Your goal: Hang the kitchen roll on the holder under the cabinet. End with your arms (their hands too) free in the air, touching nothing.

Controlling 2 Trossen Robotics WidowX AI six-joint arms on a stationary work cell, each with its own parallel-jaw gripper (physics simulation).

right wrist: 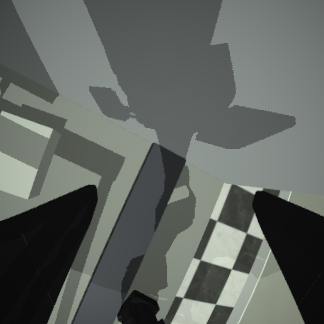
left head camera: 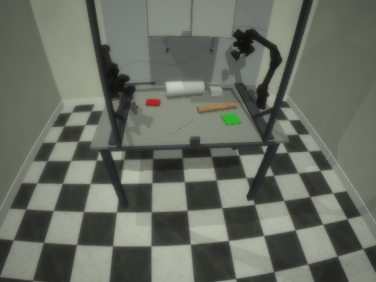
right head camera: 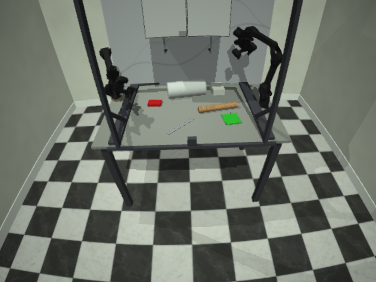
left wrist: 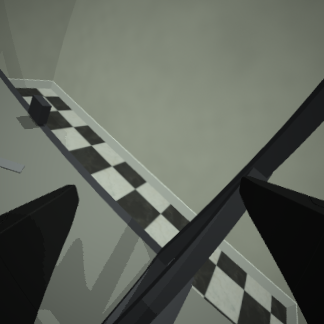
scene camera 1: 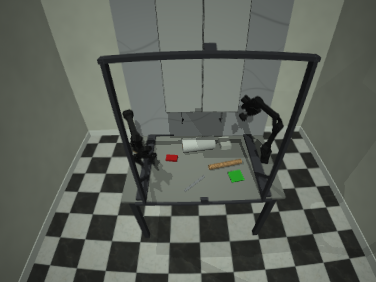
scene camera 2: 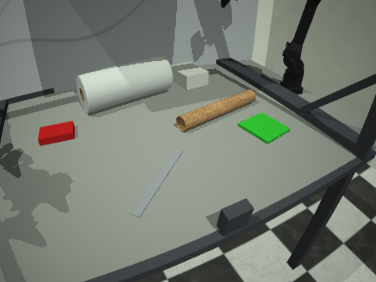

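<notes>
The white kitchen roll lies on its side at the back of the table, with one brown core end showing in scene camera 2. Above it, two thin dark holder brackets hang below the cabinet, with no roll on them. My left gripper is open and empty, above the table's left side, apart from the roll. My right gripper is open and empty, high at the back right, apart from the roll.
A white block sits just right of the roll. A brown tube, green square, red block and grey strip lie in front. Dark frame posts rise beside the table.
</notes>
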